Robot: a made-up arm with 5 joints. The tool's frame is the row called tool.
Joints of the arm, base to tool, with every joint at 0 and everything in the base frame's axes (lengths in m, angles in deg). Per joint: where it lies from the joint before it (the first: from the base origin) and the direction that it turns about. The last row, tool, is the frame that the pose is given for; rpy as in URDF.
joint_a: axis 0 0 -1 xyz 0.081 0 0.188
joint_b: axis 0 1 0 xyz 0.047 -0.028 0.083
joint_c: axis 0 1 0 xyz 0.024 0 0.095
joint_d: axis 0 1 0 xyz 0.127 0 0.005
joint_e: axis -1 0 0 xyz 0.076 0.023 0
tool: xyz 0 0 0 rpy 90 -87.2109 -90
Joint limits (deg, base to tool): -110..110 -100..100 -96.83..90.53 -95..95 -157.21..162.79
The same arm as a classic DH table. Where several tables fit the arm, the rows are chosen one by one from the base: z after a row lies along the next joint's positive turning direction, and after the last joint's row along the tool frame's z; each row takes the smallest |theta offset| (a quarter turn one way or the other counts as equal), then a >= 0, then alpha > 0; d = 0 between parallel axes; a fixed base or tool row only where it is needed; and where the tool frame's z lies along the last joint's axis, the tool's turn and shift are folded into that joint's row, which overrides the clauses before.
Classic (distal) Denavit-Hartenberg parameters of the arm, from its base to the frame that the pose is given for. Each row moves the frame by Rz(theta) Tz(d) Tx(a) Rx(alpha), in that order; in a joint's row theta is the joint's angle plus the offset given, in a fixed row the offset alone. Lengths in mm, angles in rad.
base (fixed): theta0 0  d 0  a 81  alpha 3.1416
joint_a: theta0 0  d -271  a 47  alpha 1.5708
joint_b: theta0 -1.3233  d 0  a 98  alpha 0
joint_c: theta0 1.284  d 0  a 127.1  alpha 0
joint_d: theta0 -1.5314  d -5  a 0  alpha 1.5708
joint_e: theta0 -0.0487  d -76  a 0  alpha 0
Joint limits (rad, base to tool): -1.9199..1.9199 -1.7453..1.7453 -1.69..1.58 -1.6581..1.6581 -2.7438..2.8412

